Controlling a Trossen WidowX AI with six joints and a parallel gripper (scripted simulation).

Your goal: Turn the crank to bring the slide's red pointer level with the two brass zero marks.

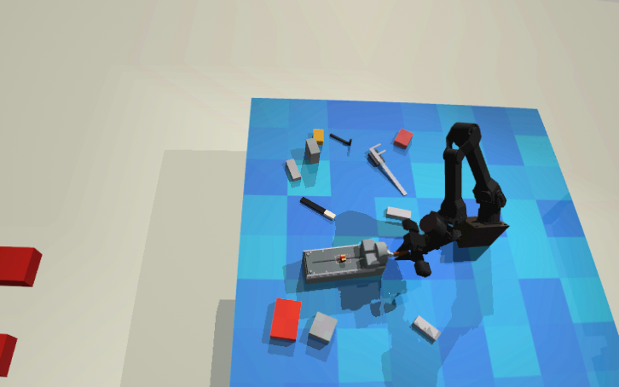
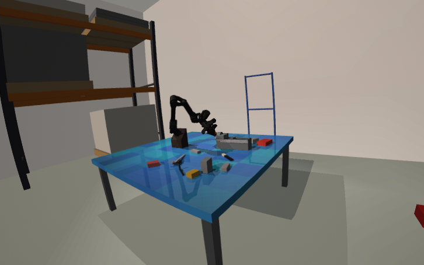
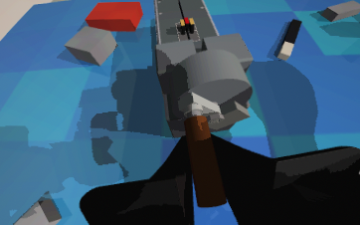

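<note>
Now: the brown crank handle 2 cm behind my gripper tip and 2 cm above it. The rest, counted from my gripper tip: red block (15 cm behind, 55 cm to the right, 8 cm below); red pointer (17 cm ahead, 1 cm to the right, 1 cm below); black key (9 cm ahead, 54 cm to the right, 8 cm below).
</note>
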